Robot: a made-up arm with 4 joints. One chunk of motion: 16 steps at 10 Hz.
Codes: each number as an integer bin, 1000 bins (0 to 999) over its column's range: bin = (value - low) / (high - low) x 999, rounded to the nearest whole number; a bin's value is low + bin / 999 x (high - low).
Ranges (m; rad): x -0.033..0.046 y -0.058..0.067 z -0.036..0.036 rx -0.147..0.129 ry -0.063..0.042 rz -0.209..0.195
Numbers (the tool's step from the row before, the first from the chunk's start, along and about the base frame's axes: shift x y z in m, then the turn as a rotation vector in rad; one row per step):
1: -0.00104 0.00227 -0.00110 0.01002 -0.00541 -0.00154
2: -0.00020 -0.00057 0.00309 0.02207 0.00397 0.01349
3: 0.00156 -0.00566 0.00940 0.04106 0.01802 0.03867
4: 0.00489 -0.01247 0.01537 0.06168 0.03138 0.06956
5: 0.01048 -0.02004 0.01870 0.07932 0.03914 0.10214
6: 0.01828 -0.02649 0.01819 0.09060 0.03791 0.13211
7: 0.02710 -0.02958 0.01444 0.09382 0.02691 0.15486
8: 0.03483 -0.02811 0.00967 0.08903 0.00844 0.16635
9: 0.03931 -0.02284 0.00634 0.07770 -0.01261 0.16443
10: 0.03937 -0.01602 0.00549 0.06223 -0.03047 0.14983
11: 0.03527 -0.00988 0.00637 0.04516 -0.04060 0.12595
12: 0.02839 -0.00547 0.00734 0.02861 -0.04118 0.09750
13: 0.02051 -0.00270 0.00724 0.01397 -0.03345 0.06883
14: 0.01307 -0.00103 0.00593 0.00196 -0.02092 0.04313
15: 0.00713 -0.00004 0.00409 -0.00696 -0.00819 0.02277
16: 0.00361 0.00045 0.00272 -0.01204 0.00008 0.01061
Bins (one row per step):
1: 404 482 484 568 548 513
2: 415 459 542 612 637 550
3: 437 418 630 681 771 612
4: 479 364 713 755 898 689
5: 550 303 759 819 972 769
6: 648 252 752 860 960 843
7: 760 227 700 872 855 900
8: 858 239 634 854 680 928
9: 914 281 587 813 479 923
10: 915 336 576 757 309 887
11: 863 385 588 696 213 828
12: 776 420 601 636 208 758
13: 677 442 600 583 281 687
14: 583 455 582 539 400 623
15: 507 463 556 507 521 573
16: 463 467 537 488 600 543

